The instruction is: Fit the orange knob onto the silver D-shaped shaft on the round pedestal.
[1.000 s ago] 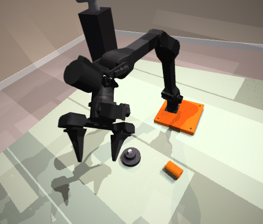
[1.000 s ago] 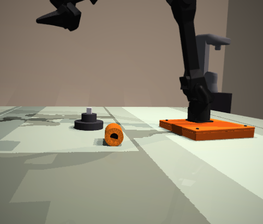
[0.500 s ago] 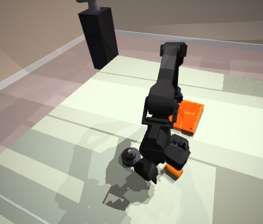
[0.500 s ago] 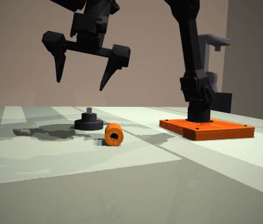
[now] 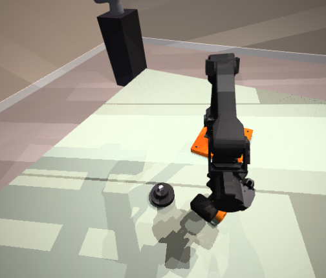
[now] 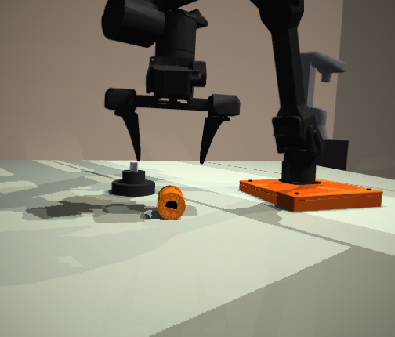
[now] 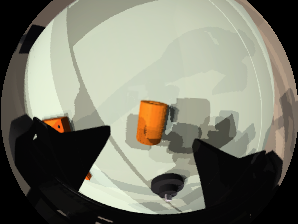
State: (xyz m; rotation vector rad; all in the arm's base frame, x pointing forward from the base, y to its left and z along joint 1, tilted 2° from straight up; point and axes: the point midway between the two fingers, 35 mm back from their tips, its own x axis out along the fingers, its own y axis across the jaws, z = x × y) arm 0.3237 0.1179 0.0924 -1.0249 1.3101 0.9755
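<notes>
My gripper tip is 6 cm above the orange knob, 2 cm to the left of it and 1 cm past it. From my gripper tip the other things lie so: round pedestal 19 cm to the right, 5 cm below, 1 cm ahead.
</notes>
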